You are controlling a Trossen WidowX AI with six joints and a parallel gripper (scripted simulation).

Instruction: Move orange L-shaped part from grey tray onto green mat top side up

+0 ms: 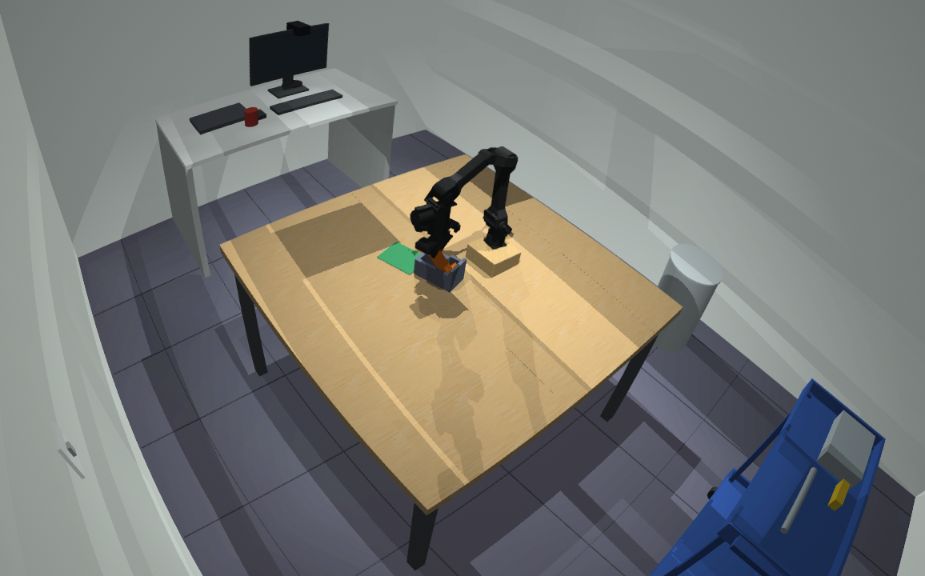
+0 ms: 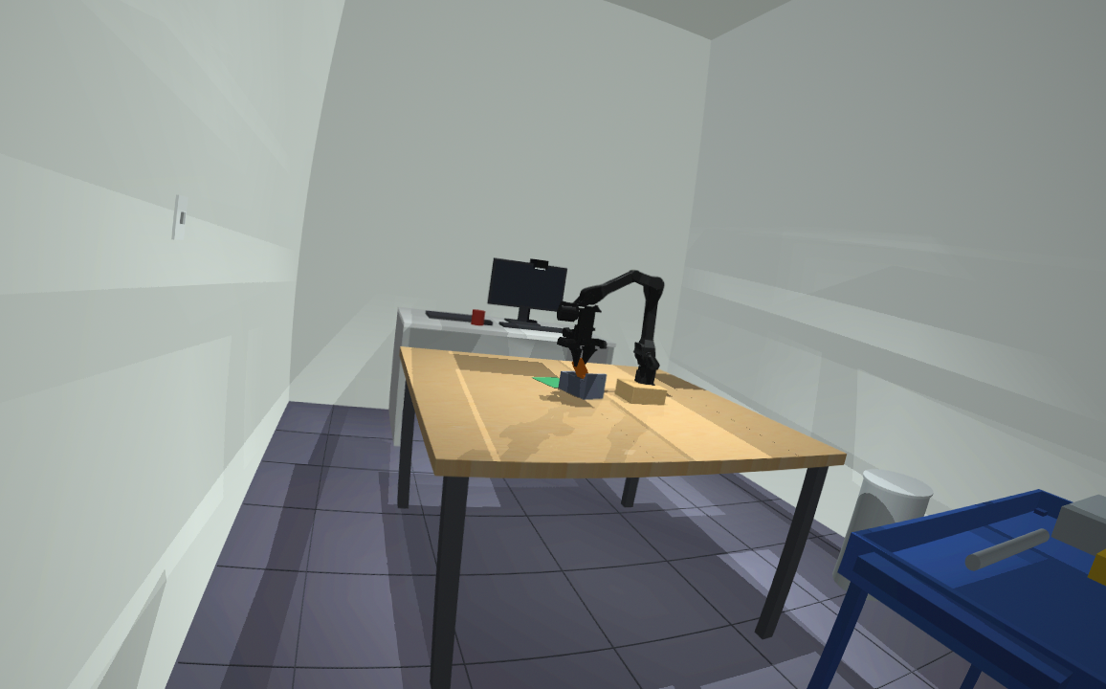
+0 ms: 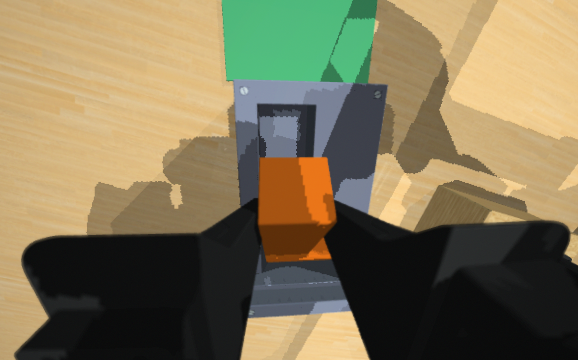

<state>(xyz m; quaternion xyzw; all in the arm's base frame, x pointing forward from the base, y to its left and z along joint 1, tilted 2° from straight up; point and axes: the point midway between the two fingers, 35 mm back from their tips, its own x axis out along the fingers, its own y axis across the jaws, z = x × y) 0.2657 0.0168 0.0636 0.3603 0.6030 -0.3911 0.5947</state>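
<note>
Now: gripper tip 13 cm to the left of the green mat, 11 cm above it and 5 cm short of it. Also, from my gripper tip: orange L-shaped part 3 cm below, 3 cm behind, 2 cm to the left.
</note>
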